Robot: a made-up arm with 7 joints.
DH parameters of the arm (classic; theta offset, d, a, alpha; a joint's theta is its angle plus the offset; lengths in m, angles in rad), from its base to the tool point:
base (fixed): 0 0 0 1.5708
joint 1: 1.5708 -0.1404 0 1.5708
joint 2: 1.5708 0 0 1.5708
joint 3: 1.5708 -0.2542 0 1.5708
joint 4: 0 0 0 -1.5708
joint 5: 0 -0.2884 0 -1.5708
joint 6: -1.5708 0 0 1.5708
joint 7: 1.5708 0 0 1.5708
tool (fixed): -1.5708 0 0 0
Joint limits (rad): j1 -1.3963..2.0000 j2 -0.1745..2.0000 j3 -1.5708..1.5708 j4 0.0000..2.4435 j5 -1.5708..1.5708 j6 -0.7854..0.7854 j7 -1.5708..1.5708
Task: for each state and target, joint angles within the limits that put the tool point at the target. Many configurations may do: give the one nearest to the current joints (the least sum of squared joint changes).
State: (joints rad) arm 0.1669 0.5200 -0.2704 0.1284 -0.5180 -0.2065 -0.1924
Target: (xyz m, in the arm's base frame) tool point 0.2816 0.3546 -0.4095
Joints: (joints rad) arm 0.5213 0.4287 -0.2692 0.1452 -0.5180 -0.2065 -0.1924
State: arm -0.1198 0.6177 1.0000 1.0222 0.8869 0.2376 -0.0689
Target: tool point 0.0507 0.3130 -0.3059
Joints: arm -0.5831 -0.0889 0.7391 1.7204 0.8869 0.2376 -0.0689
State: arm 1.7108 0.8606 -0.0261 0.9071 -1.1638 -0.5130 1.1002
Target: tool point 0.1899 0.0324 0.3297
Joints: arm 1.9108 0.1393 -0.5362 1.5119 -1.1638 -0.5130 1.1002
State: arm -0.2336 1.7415 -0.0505 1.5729 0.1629 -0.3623 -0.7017
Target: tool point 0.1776 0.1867 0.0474
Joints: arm -0.0598 1.3755 0.3608 2.4386 0.1629 -0.3623 -0.7017
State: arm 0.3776 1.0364 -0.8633 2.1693 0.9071 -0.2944 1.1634
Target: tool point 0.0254 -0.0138 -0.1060
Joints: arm 0.0735 0.4293 -1.4762 2.4415 0.9071 -0.2944 1.1634
